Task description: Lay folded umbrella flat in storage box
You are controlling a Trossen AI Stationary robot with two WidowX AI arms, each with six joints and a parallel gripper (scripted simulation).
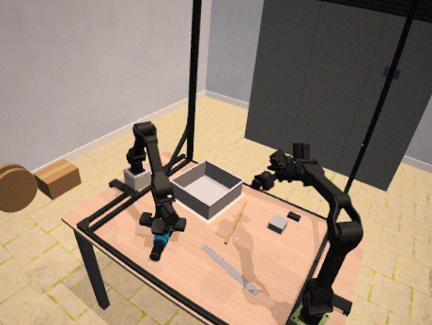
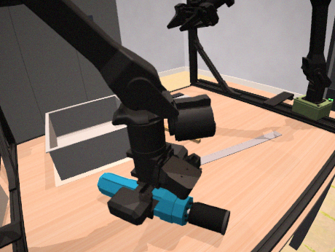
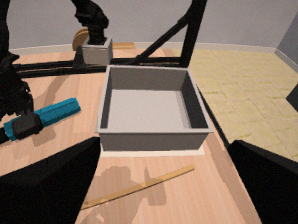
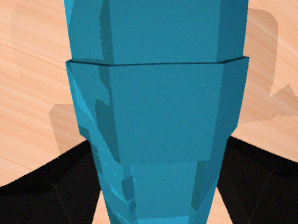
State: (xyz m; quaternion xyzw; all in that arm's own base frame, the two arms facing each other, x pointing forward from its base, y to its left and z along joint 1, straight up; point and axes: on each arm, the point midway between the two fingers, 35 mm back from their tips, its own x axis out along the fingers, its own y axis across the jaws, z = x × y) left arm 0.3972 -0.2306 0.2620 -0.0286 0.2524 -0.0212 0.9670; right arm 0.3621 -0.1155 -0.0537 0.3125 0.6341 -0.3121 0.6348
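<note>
Now: right hand 330 mm past the grey storage box, 80 mm to the left of it and 10 mm below it. The rest, counted from my right hand: thin wooden stick: 310 mm behind, 140 mm to the left, 40 mm below; then folded umbrella: 10 mm below; then metal ruler: 300 mm to the left, 90 mm behind, 40 mm below.
</note>
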